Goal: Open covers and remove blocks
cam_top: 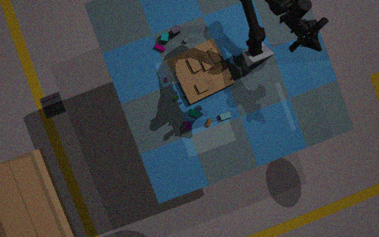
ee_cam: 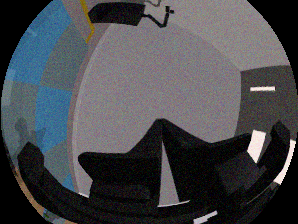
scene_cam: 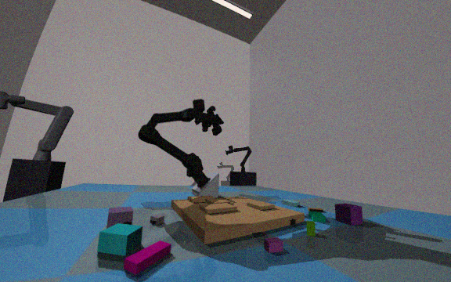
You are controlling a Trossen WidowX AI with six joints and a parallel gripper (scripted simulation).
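The lime block is 65 cm ahead of my gripper tip, 42 cm below it and 8 cm to the right of it. Also, from my gripper tip: green block (58 cm ahead, 43 cm below, 4 cm to the left); wooden bar (52 cm ahead, 43 cm below, 13 cm to the left); pale teal block (43 cm below, 41 cm ahead, 13 cm to the left).
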